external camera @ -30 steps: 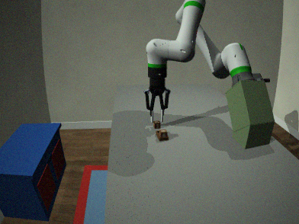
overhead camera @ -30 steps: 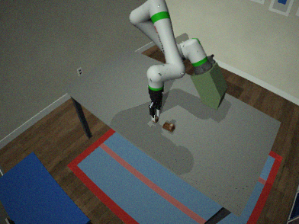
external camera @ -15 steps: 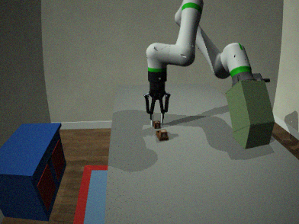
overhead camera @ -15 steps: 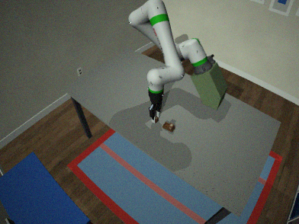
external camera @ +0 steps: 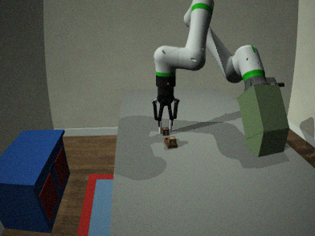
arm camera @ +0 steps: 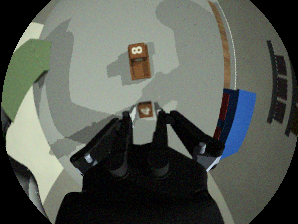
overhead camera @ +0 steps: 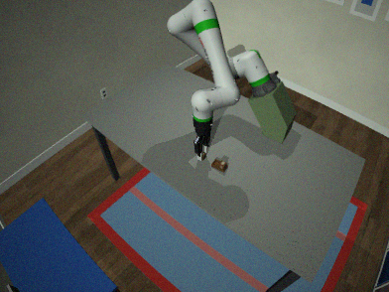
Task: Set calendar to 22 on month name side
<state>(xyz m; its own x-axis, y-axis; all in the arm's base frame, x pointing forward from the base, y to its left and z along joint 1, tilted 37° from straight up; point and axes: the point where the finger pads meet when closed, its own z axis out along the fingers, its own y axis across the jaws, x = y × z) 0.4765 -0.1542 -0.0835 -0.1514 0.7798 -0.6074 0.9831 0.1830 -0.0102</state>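
The tray lies 20 mm behind my hand, 110 mm to the left of it and 30 mm below it.
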